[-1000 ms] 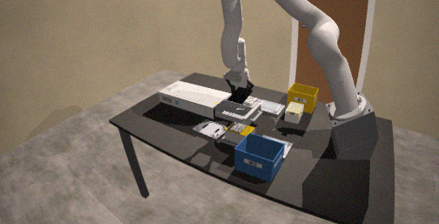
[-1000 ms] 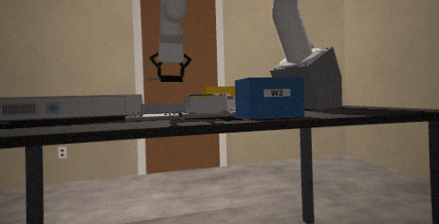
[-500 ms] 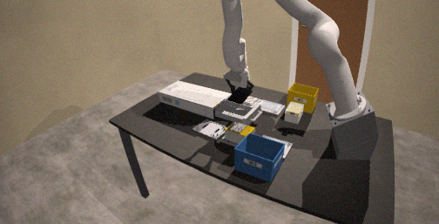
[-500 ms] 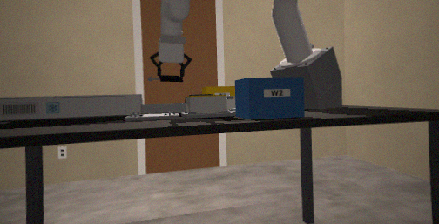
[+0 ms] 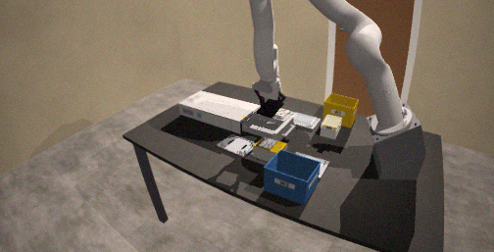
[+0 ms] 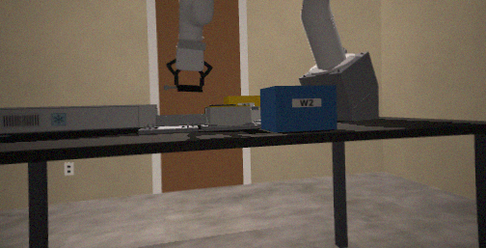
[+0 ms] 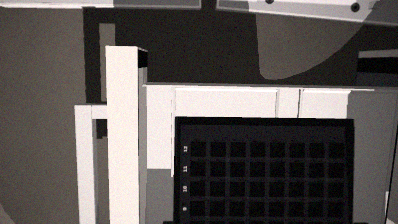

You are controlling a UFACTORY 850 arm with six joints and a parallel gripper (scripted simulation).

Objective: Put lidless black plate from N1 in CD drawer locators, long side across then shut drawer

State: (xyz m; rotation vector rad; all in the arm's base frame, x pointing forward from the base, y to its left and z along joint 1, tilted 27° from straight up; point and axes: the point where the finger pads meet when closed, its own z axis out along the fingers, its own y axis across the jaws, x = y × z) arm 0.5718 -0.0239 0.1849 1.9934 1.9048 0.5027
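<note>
The drawer is 12 cm below my hand and 3 cm ahead of it. The rest, counted from my hand: cooler CD (19 cm ahead, 11 cm below); then black plate (1 cm below); then yellow-framed rack (18 cm to the left, 12 cm behind, 10 cm below).
</note>
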